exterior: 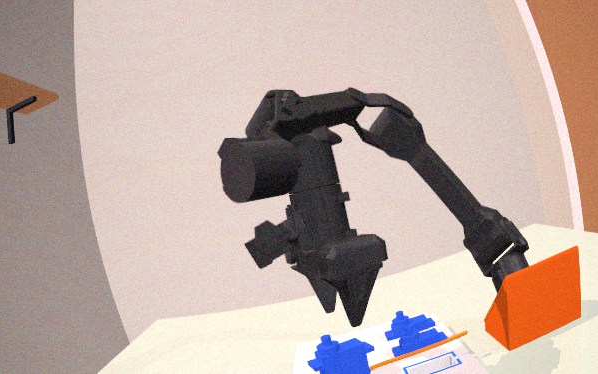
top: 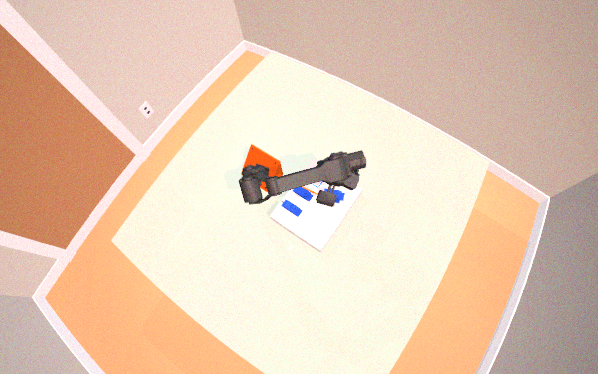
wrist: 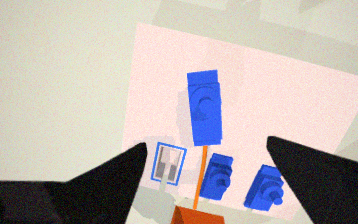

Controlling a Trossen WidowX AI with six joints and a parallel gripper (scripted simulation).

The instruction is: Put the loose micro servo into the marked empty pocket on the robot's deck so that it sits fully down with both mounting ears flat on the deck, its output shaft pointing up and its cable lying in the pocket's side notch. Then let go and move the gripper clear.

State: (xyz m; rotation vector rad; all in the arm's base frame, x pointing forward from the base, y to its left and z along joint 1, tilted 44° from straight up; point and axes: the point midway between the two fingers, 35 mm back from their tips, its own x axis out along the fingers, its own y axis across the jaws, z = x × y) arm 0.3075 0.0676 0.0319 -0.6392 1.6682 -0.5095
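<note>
Right now the white deck is 5 cm to the right of my gripper tip and 12 cm below it.
</note>
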